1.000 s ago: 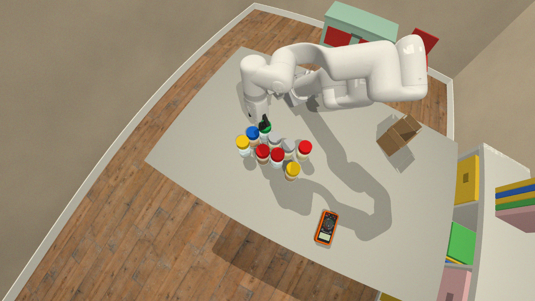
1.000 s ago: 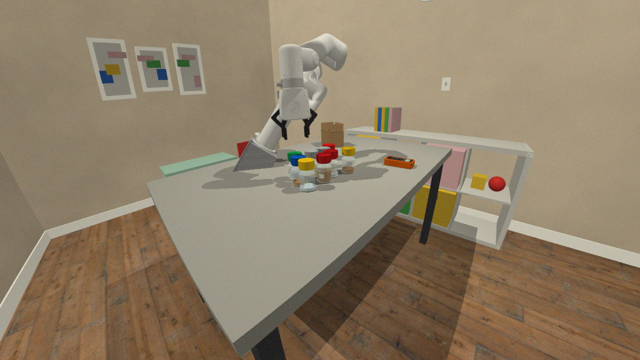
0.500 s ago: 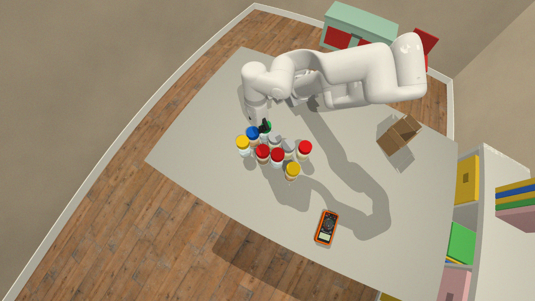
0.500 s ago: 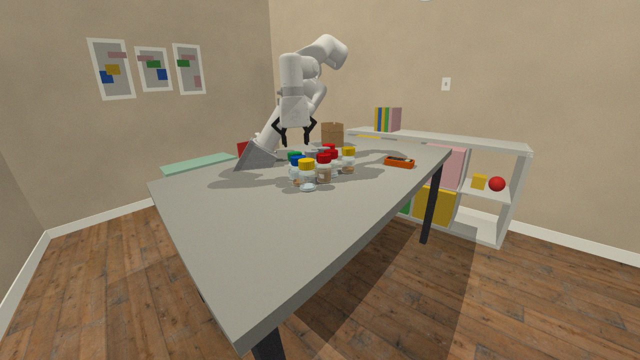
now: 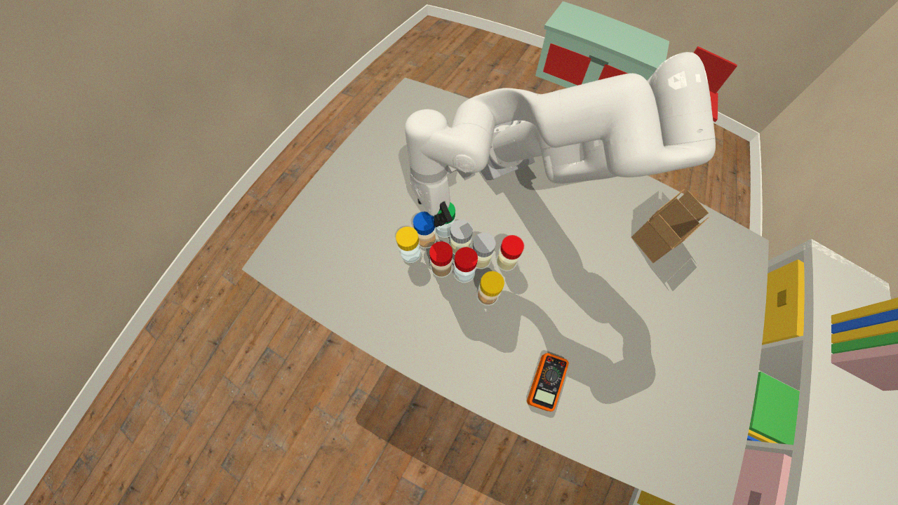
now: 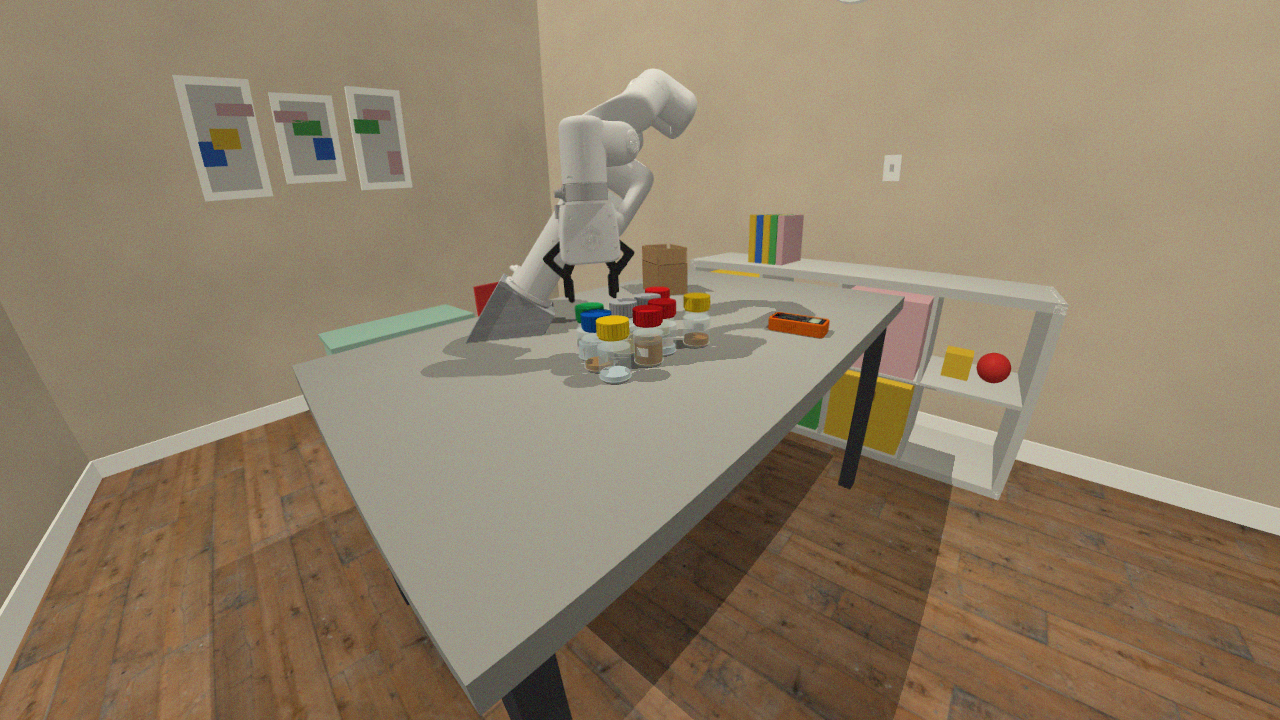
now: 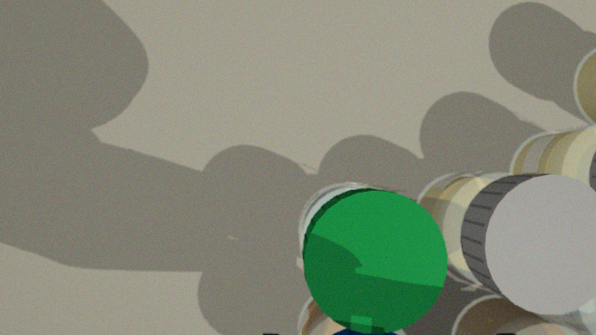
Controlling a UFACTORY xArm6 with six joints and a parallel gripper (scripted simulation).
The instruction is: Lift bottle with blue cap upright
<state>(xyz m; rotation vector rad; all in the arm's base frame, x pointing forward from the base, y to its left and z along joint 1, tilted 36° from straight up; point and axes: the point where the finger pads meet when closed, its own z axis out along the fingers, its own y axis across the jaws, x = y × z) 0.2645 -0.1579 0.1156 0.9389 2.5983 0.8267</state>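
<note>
The blue-capped bottle lies 9 cm below my hand, 2 cm ahead of it and 1 cm to the right of it. From my hand the other things lie so: orange multimeter (42 cm to the left, 25 cm ahead, 12 cm below); then grey-capped bottle (9 cm below, 8 cm to the left).
</note>
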